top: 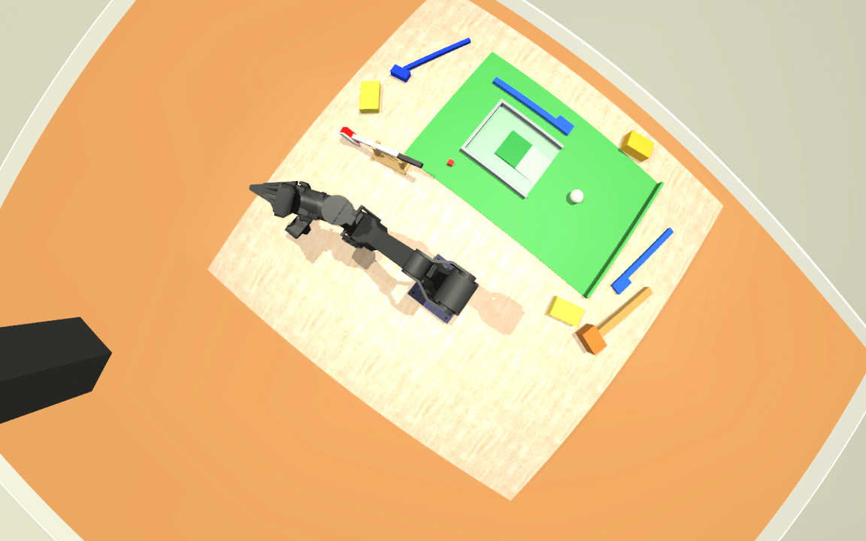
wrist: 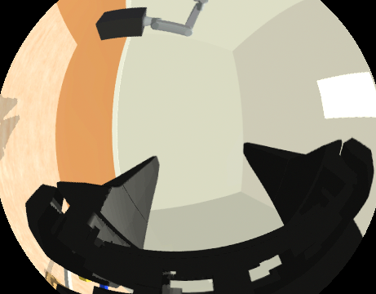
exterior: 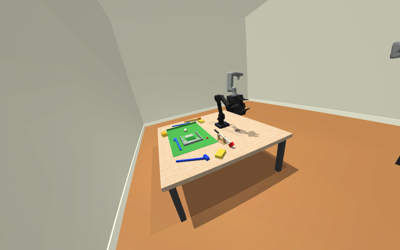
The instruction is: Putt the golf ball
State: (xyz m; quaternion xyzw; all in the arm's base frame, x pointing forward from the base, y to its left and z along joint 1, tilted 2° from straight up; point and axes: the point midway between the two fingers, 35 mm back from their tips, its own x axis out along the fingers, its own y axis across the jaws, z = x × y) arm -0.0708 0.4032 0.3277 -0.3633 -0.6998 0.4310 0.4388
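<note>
The red putter lies 27 cm ahead of my gripper tip, 5 cm to the right of it and 29 cm below it. Round my gripper tip: white golf ball: 55 cm ahead, 61 cm to the right, 33 cm below; wooden stand: 28 cm ahead, 9 cm to the right, 32 cm below; small red cube: 38 cm ahead, 24 cm to the right, 34 cm below.
</note>
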